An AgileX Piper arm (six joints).
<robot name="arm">
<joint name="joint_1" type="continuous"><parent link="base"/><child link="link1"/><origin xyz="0 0 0.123"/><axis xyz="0 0 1"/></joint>
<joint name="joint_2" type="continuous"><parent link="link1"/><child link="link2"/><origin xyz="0 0 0"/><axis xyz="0 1 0"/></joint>
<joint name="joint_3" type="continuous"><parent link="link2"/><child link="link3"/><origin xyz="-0.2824 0 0.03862"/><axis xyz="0 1 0"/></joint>
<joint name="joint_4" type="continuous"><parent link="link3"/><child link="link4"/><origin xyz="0.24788 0 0.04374"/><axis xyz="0.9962 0 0.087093"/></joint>
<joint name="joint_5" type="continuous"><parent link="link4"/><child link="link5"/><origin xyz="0 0 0"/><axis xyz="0 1 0"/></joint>
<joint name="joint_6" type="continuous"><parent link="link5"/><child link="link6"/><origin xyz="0.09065 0 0.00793"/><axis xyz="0.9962 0 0.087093"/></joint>
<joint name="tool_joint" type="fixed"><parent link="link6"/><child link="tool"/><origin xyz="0 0 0" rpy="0 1.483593 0"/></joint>
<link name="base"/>
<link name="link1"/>
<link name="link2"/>
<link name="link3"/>
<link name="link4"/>
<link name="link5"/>
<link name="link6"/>
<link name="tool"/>
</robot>
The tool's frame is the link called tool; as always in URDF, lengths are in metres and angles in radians. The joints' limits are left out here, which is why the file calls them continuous.
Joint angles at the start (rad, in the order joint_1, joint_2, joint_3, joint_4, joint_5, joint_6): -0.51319 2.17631 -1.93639 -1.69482 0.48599 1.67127
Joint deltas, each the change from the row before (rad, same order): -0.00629 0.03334 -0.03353 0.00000 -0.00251 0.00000; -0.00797 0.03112 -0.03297 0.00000 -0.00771 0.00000; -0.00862 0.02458 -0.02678 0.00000 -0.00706 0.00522; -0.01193 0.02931 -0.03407 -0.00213 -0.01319 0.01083; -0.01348 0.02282 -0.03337 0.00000 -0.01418 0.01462; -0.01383 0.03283 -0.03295 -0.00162 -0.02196 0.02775; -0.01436 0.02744 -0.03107 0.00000 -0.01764 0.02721; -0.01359 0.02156 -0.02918 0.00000 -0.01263 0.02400; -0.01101 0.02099 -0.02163 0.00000 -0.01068 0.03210; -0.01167 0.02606 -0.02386 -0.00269 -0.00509 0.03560; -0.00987 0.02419 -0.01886 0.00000 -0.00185 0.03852
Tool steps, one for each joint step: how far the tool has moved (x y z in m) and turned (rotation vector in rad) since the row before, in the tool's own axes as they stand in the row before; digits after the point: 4 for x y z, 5 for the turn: 0.0059 0.0008 0.0079 0.00376 0.00059 0.00058; 0.0052 0.0001 0.0077 0.00031 -0.00024 0.00147; 0.0041 -0.0012 0.0064 0.00162 -0.00059 0.00688; 0.0044 -0.0020 0.0079 -0.00122 -0.00297 0.01193; 0.0014 -0.0037 0.0068 -0.00049 -0.00711 0.02011; 0.0071 -0.0025 0.0085 -0.00803 0.00275 0.02727; 0.0049 -0.0041 0.0074 -0.00316 -0.00035 0.02965; 0.0021 -0.0048 0.0061 0.00075 -0.00498 0.02782; 0.0044 -0.0040 0.0054 0.00050 0.00112 0.03305; 0.0062 -0.0050 0.0062 0.00667 0.00128 0.03307; 0.0069 -0.0048 0.0055 0.00877 0.00418 0.03729
